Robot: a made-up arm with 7 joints.
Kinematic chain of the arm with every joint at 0, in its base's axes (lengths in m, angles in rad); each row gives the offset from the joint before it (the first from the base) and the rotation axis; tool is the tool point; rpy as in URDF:
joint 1: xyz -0.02 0 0.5 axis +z
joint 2: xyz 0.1 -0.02 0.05 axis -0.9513 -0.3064 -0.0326
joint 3: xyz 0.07 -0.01 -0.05 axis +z
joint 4: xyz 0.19 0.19 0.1 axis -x
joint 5: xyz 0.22 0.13 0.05 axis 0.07 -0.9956 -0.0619
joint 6: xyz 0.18 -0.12 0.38 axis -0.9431 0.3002 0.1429
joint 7: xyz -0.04 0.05 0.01 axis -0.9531 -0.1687 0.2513
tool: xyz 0 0.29 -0.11 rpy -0.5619 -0.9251 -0.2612
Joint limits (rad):
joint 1: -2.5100..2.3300
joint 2: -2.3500..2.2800
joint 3: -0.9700..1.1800
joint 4: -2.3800..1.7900
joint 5: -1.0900..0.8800
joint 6: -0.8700..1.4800
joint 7: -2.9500..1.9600
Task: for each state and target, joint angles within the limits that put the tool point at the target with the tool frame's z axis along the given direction. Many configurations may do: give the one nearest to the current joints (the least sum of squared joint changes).
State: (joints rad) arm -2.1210 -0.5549 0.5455 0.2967 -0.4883 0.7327 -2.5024
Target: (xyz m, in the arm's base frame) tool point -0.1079 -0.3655 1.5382 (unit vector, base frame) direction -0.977 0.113 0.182
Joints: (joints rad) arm -2.1208 -0.7144 1.0038 0.3226 0.1925 0.5377 -2.6470
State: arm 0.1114 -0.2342 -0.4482 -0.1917 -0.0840 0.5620 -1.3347
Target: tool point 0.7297 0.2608 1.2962 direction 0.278 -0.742 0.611
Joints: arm 0.2735 -0.5221 0.3436 -0.3455 0.1100 0.4173 -1.5018
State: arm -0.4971 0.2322 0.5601 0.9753 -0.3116 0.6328 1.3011
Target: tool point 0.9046 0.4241 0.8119 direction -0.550 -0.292 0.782
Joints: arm 0.3817 -0.4330 -0.1585 1.2654 -0.6700 0.8547 1.9600
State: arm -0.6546 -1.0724 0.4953 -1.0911 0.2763 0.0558 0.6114
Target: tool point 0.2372 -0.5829 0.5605 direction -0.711 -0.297 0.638
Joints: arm -0.9257 -1.3094 0.2742 -1.5321 0.8577 0.0937 0.5330
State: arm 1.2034 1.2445 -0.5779 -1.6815 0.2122 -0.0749 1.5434
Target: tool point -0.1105 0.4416 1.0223 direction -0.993 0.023 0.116
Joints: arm 2.0738 0.6402 -0.5837 -1.2387 0.8800 -0.8700 1.7867
